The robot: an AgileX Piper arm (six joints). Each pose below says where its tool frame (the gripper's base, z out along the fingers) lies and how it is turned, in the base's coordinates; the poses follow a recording.
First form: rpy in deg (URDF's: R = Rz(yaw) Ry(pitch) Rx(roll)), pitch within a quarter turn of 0, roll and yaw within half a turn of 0; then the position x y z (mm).
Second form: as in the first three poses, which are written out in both.
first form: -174.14, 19.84, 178.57, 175, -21, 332
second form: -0.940, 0.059, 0.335, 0.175; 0.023, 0.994, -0.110, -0.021; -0.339, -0.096, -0.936, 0.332; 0, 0, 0, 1
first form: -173.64, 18.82, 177.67, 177, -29, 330
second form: -0.946, 0.076, 0.316, 0.177; 0.038, 0.992, -0.124, -0.029; -0.323, -0.105, -0.941, 0.330; 0, 0, 0, 1
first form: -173.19, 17.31, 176.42, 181, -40, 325
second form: -0.953, 0.097, 0.287, 0.181; 0.060, 0.989, -0.137, -0.040; -0.298, -0.113, -0.948, 0.325; 0, 0, 0, 1
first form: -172.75, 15.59, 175.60, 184, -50, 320
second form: -0.960, 0.110, 0.256, 0.184; 0.074, 0.986, -0.146, -0.050; -0.269, -0.122, -0.956, 0.320; 0, 0, 0, 1
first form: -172.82, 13.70, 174.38, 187, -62, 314
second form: -0.967, 0.127, 0.222, 0.187; 0.095, 0.984, -0.147, -0.062; -0.237, -0.121, -0.964, 0.314; 0, 0, 0, 1
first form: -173.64, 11.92, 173.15, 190, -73, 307
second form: -0.971, 0.141, 0.191, 0.190; 0.117, 0.984, -0.134, -0.073; -0.207, -0.108, -0.972, 0.307; 0, 0, 0, 1
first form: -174.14, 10.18, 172.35, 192, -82, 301
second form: -0.975, 0.150, 0.161, 0.192; 0.131, 0.984, -0.125, -0.082; -0.177, -0.100, -0.979, 0.301; 0, 0, 0, 1
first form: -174.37, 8.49, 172.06, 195, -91, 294
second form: -0.980, 0.152, 0.132, 0.195; 0.137, 0.984, -0.117, -0.091; -0.148, -0.097, -0.984, 0.294; 0, 0, 0, 1
